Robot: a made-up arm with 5 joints.
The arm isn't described. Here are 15 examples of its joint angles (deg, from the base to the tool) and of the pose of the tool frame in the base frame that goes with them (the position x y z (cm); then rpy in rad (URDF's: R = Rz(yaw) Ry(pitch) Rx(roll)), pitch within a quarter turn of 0, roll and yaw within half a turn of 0).
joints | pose
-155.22 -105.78 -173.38 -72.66 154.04 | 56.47 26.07 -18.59 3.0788 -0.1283 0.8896
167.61 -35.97 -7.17 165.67 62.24 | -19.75 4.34 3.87 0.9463 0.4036 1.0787
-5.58 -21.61 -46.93 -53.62 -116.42 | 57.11 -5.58 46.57 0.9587 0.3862 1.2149
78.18 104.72 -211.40 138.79 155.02 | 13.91 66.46 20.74 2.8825 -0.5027 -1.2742
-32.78 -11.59 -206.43 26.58 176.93 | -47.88 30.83 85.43 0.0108 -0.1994 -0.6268
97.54 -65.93 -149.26 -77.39 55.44 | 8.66 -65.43 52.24 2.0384 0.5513 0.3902
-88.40 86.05 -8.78 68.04 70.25 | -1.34 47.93 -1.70 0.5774 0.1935 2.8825
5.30 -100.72 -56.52 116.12 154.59 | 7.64 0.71 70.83 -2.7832 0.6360 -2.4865
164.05 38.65 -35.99 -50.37 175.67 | -40.52 11.58 -24.22 -3.0588 0.8296 -0.1663
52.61 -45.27 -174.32 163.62 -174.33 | -22.76 -29.77 70.55 2.9963 0.9697 -2.3990
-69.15 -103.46 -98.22 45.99 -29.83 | -19.61 51.49 81.50 0.2210 -0.3652 1.3731
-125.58 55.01 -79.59 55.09 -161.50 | -31.31 -43.76 -34.58 -2.9567 -0.5023 0.5794
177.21 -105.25 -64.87 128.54 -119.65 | 4.71 -0.23 70.21 2.4848 0.3345 -1.2169
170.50 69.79 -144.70 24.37 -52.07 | -91.25 15.27 19.81 2.3775 -0.4945 -2.1965
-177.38 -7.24 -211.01 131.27 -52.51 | 27.62 1.26 83.90 1.6372 -0.6533 -1.5655
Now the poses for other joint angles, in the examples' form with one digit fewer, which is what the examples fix.
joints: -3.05 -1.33 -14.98 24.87 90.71
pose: 38.9 -2.1 -25.7 2.992 -0.002 -1.636
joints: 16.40 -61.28 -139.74 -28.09 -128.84
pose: -61.1 -18.0 78.8 -0.733 -0.494 1.372
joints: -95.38 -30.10 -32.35 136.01 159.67
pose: -3.5 -37.0 8.9 2.275 -1.118 2.395
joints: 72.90 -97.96 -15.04 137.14 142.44
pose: 8.9 28.8 35.6 2.875 -0.330 -1.169
